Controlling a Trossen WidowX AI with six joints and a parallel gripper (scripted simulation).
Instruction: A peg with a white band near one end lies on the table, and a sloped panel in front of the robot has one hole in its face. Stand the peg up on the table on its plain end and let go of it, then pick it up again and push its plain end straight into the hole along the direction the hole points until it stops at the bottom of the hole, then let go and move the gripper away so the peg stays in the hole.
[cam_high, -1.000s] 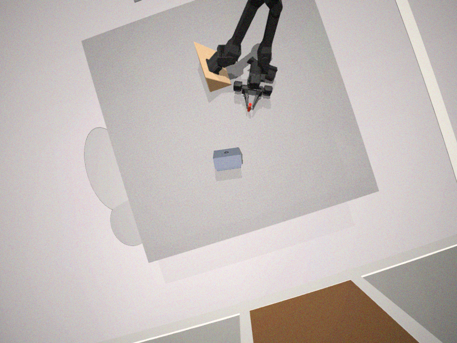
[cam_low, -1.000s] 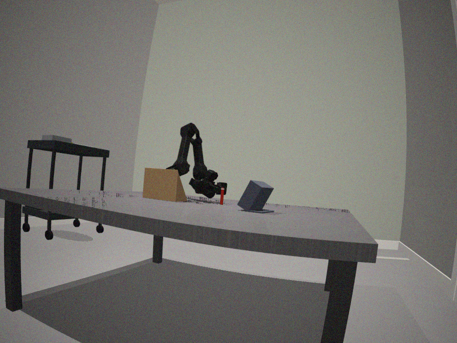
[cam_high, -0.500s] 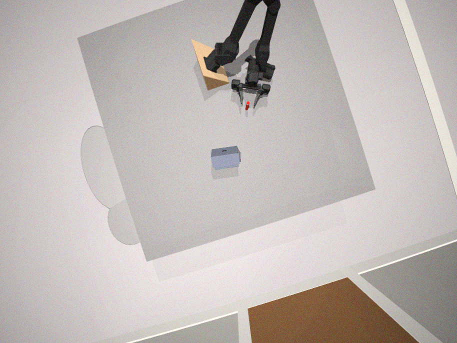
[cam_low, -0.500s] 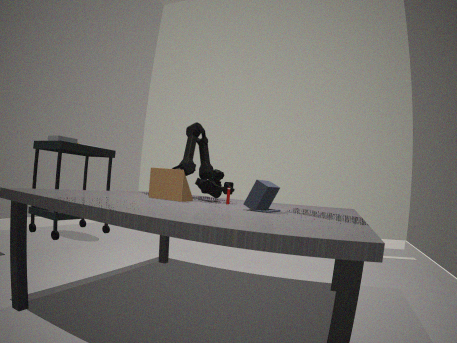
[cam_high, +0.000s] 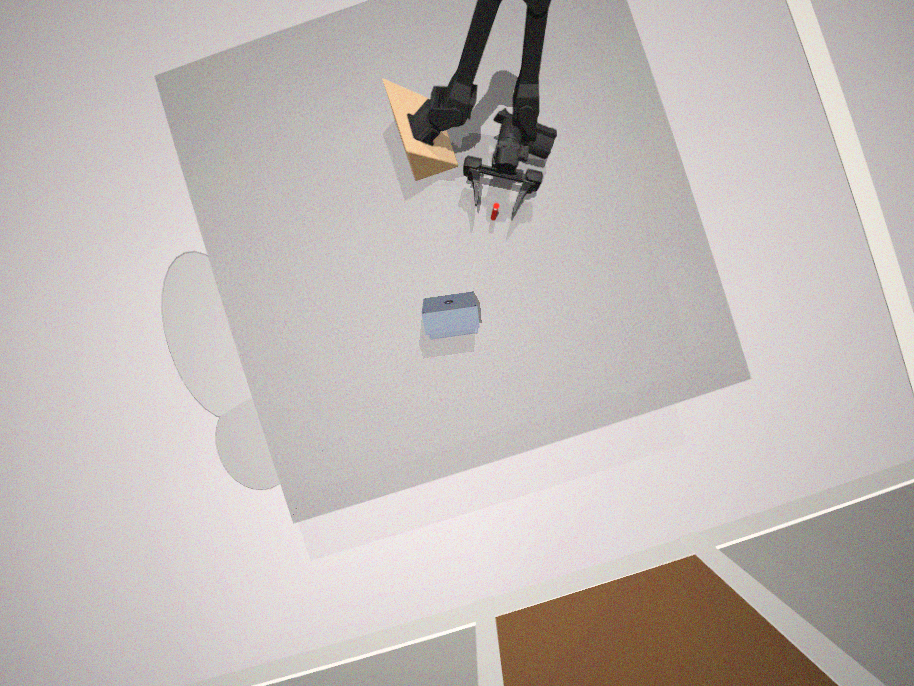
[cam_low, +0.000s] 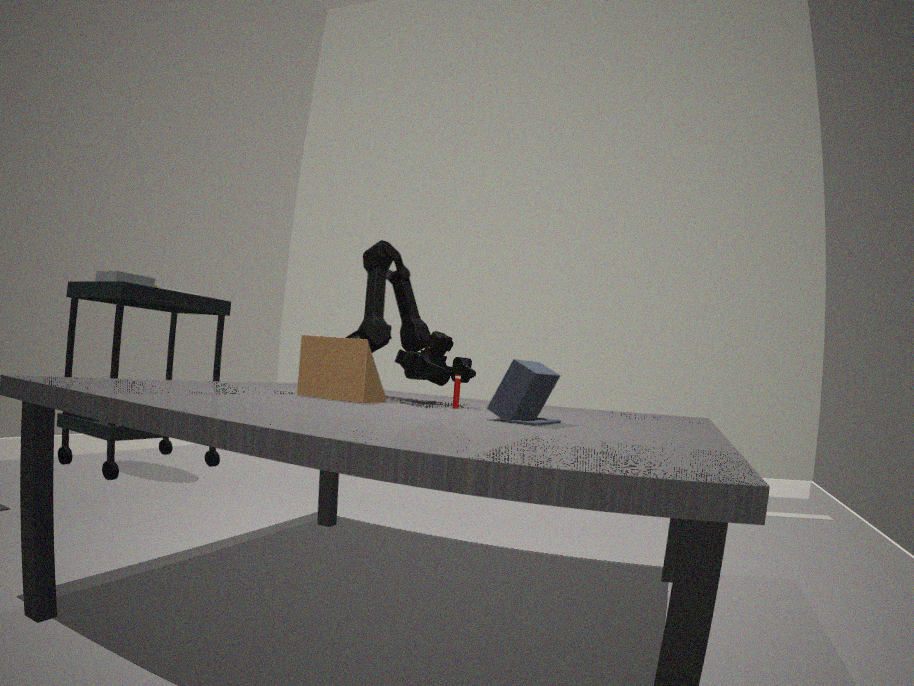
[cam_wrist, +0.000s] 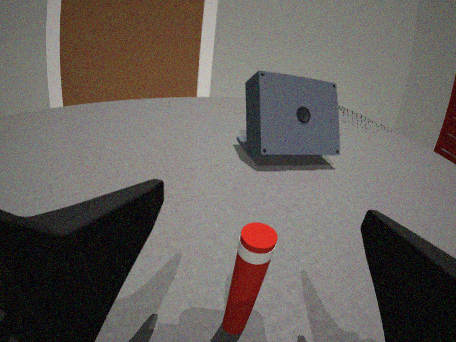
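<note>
Now: gripper tip 1 cm past the red peg, 1 cm to the right of it and 3 cm above it. The rest, counted from my gripper tip: sloped panel 21 cm ahead, 17 cm to the right, 3 cm below.
</note>
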